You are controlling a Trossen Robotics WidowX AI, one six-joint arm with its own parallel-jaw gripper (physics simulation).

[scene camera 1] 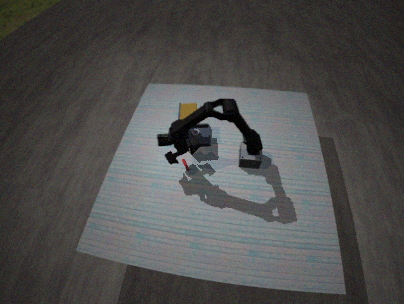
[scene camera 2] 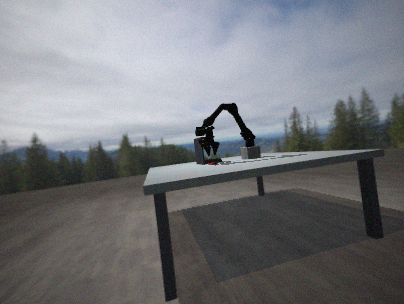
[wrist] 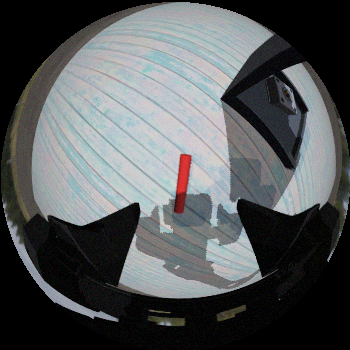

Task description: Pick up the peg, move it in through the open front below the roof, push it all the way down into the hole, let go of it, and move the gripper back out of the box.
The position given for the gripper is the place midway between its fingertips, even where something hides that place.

Observation:
The gripper (wrist: 189, 206) is open and holds nothing. Further things: a box (wrist: 246, 94).

